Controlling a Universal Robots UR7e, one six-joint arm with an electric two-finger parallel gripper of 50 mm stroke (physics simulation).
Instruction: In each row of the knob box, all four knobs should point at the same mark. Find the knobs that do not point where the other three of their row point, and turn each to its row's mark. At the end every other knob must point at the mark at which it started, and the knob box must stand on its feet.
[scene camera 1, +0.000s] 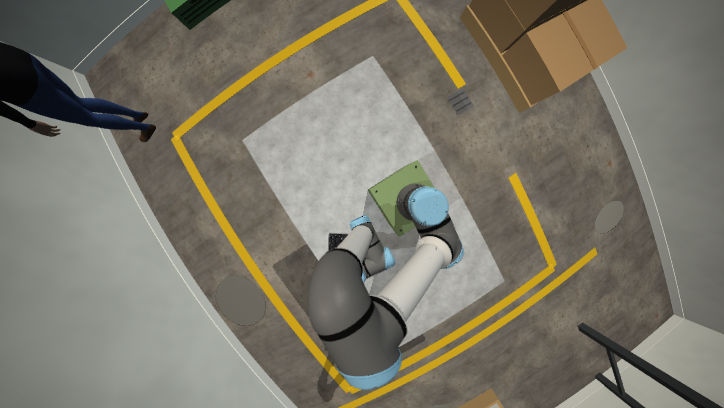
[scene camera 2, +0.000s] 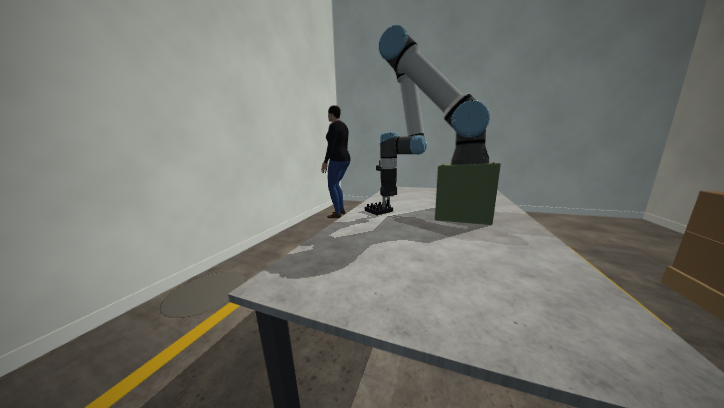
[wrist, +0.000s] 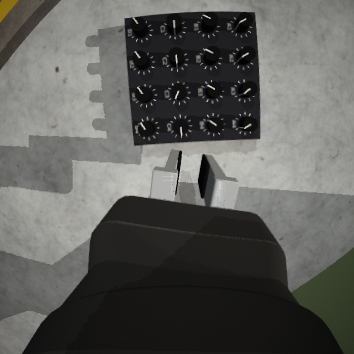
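Where they show: gripper, between the fingertips: (scene camera 2: 386, 206) (wrist: 189, 165); arm's base, origin of its link: (scene camera 2: 469, 163).
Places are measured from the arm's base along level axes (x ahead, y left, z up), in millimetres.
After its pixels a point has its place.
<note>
The black knob box (scene camera 1: 336, 241) @(x 403, y -82, z -212 mm) (scene camera 2: 378, 209) @(x 406, y 0, z -218 mm) (wrist: 192, 76) @(x 410, y -60, z -224 mm) lies on the table, knobs up; its feet are hidden. In the wrist view, lettered rows run top to bottom: D at left, then C, B, A. In row C, the line of knob C3 (wrist: 179, 93) @(x 408, y -41, z -208 mm) slants to the lower left, while knobs C1 (wrist: 174, 26) @(x 443, y -77, z -208 mm), C2 (wrist: 176, 59) @(x 426, y -59, z -208 mm) and C4 (wrist: 181, 128) @(x 391, y -22, z -208 mm) have nearly upright lines. Within rows D, B and A the lines look alike. My gripper (scene camera 2: 386, 202) @(x 368, y -5, z -204 mm) (wrist: 189, 165) @(x 368, y -5, z -204 mm) is partly open and empty, beyond the box's C4 edge in the wrist view. The arm hides it in scene camera 1.
The green pedestal (scene camera 1: 392, 190) @(x 34, y -98, z -7 mm) (scene camera 2: 466, 195) @(x 27, y 86, z -125 mm) carries the arm base on the grey table (scene camera 1: 329, 126) @(x 14, y -545, z -246 mm) (scene camera 2: 430, 283) @(x 234, y 545, z -246 mm). A person (scene camera 1: 55, 96) (scene camera 2: 336, 146) stands beyond the table. Cardboard boxes (scene camera 1: 567, 55) (scene camera 2: 706, 243) stand on the floor.
</note>
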